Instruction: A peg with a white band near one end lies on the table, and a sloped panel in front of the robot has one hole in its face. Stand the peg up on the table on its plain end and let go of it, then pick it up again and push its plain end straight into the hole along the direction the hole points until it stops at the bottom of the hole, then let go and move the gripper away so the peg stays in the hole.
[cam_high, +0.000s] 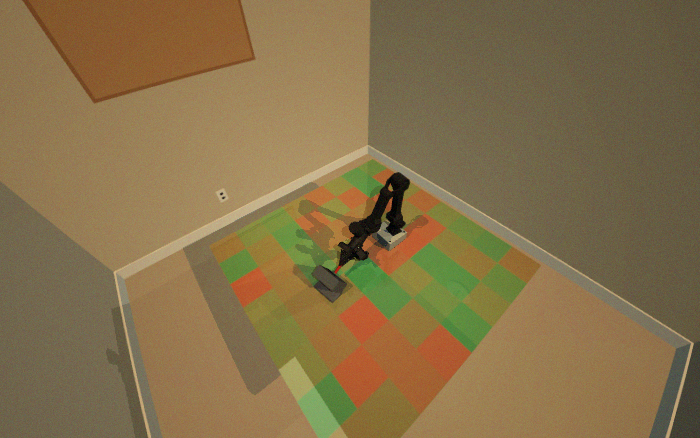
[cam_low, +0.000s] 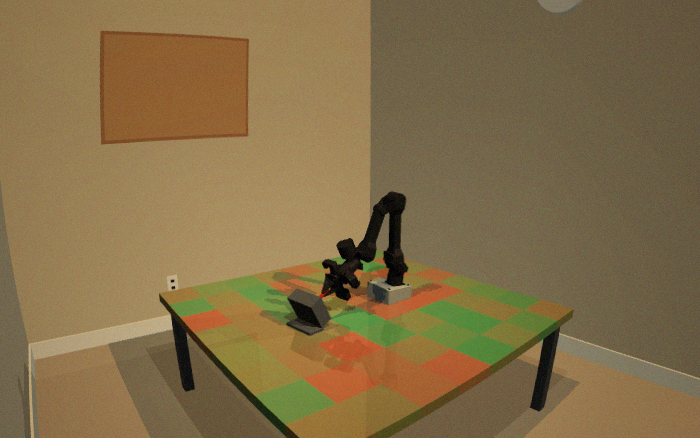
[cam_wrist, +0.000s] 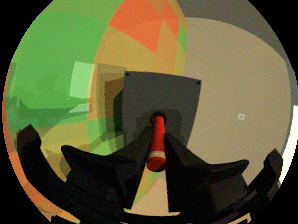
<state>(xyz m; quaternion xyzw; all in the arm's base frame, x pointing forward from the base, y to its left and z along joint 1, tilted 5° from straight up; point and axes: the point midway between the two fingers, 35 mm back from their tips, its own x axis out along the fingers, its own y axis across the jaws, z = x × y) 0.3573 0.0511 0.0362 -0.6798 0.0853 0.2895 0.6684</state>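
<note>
My gripper tip is now 70 mm short of the dark sloped panel, 20 mm to the right of it and 30 mm above it. From my gripper tip the other things lie so: red peg 10 mm behind, 10 mm to the right, 10 mm above.
</note>
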